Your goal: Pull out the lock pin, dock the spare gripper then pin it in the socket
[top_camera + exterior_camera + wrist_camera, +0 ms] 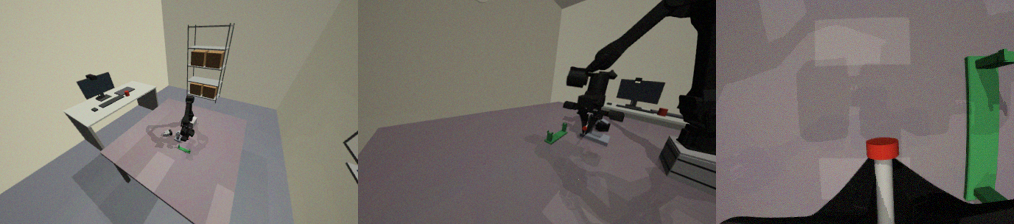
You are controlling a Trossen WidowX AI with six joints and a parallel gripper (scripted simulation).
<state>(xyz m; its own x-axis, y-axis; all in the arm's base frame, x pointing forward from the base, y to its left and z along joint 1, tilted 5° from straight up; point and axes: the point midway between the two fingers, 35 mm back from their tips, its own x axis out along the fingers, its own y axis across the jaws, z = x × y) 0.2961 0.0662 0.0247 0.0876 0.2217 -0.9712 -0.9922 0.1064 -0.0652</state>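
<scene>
Right now the green cradle is 100 mm ahead of my gripper tip, 10 mm to the right of it and 30 mm below it. Round my gripper tip: mount 20 mm behind, 120 mm to the right; spare gripper 30 mm behind, 270 mm to the right, 30 mm below.
</scene>
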